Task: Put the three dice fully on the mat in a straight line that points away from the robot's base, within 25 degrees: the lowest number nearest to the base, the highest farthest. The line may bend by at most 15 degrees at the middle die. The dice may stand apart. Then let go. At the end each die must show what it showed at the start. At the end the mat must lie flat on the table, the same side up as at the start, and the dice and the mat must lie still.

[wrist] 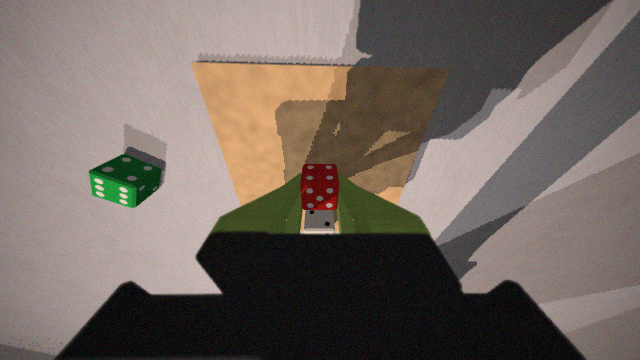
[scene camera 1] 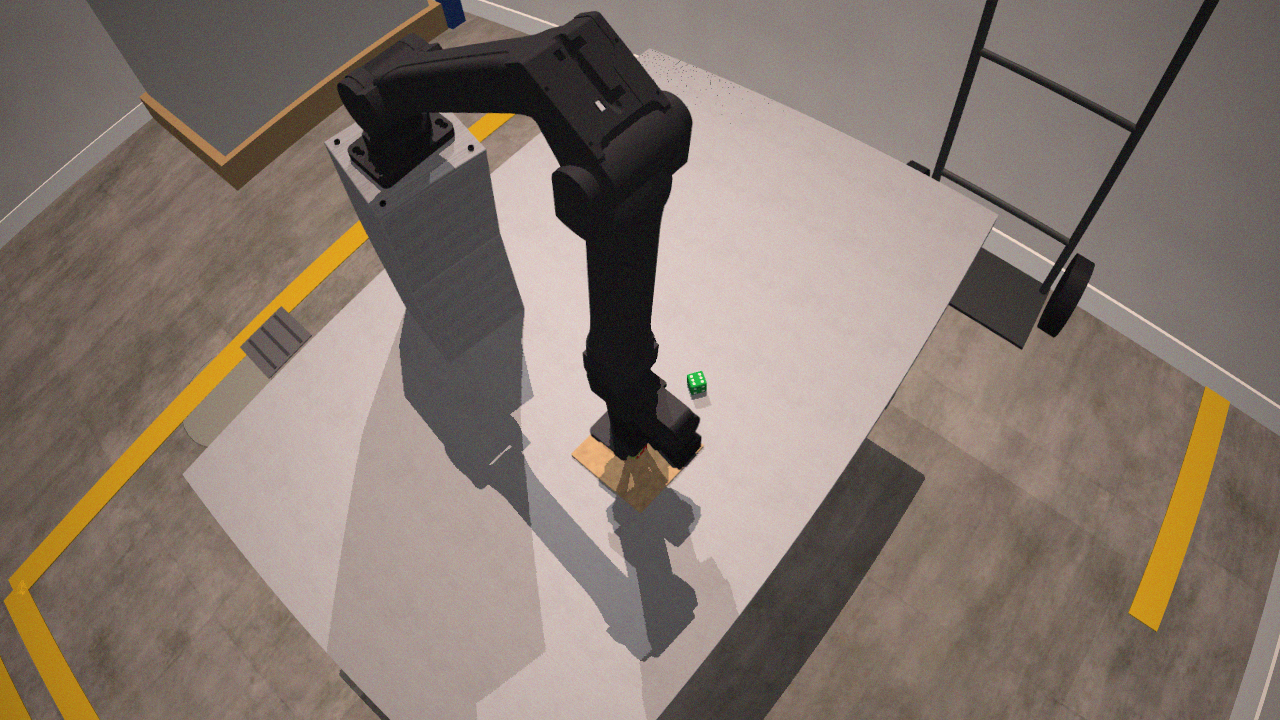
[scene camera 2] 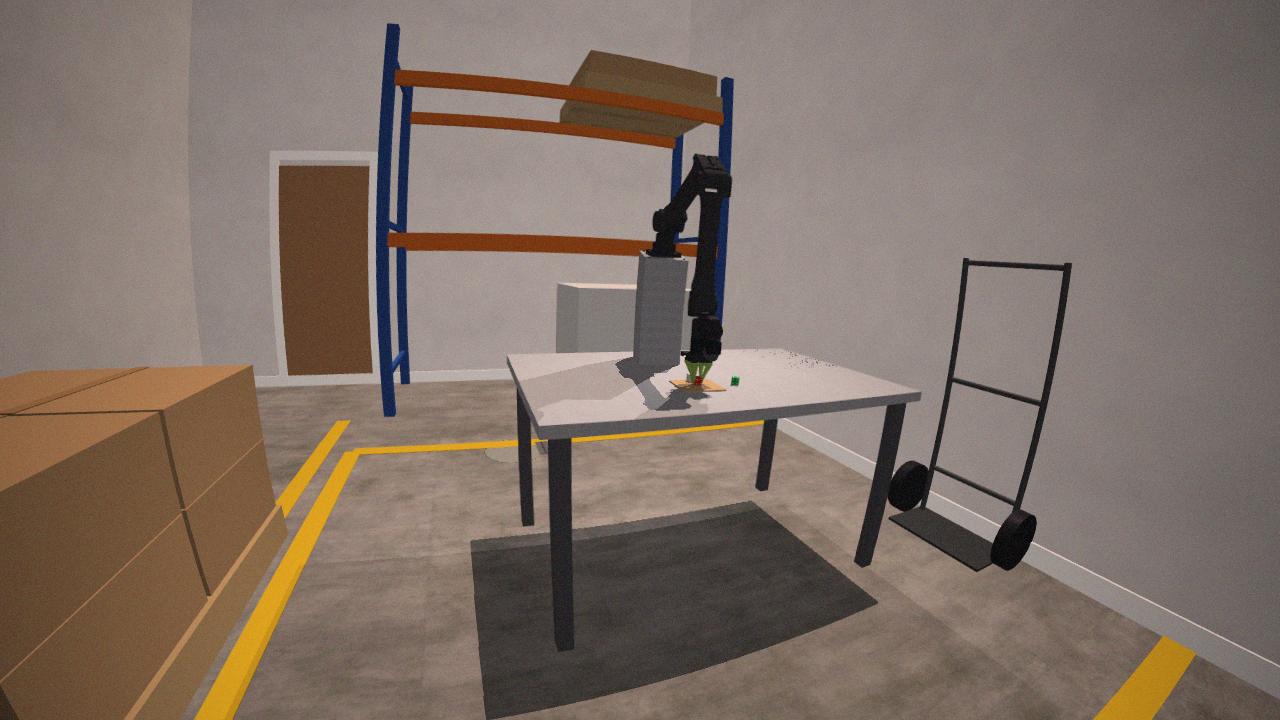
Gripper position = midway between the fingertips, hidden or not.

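Visible: a red die [wrist: 319, 185], a white die [wrist: 316, 221] and a green die [wrist: 125, 180]. A tan mat [scene camera 1: 639, 481] appears here too, the mat [wrist: 270, 119] being visible from the wrist as well. The gripper [scene camera 1: 635, 447] is likewise visible at [wrist: 319, 180].
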